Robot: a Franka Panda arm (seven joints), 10 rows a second.
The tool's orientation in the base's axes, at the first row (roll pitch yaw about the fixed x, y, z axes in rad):
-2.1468 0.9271 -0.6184
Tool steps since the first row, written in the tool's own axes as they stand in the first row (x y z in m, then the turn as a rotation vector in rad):
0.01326 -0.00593 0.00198 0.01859 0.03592 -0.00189
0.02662 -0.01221 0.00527 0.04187 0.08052 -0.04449
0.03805 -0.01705 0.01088 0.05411 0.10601 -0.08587
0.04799 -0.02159 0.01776 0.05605 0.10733 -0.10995
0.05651 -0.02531 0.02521 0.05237 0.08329 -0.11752
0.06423 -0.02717 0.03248 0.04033 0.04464 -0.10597
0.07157 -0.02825 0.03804 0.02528 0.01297 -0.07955
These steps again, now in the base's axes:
0.01186 -0.00243 -0.00827 -0.02213 -0.01021 -0.03233
0.02424 -0.00366 -0.01687 -0.05480 -0.06063 -0.05947
0.03474 -0.00212 -0.02541 -0.07622 -0.10501 -0.06857
0.04442 0.00111 -0.03333 -0.07957 -0.12830 -0.06291
0.05277 0.00532 -0.04070 -0.06163 -0.13278 -0.04540
0.05910 0.00954 -0.04832 -0.03268 -0.11566 -0.02009
0.06435 0.01225 -0.05546 -0.00926 -0.08396 -0.00074

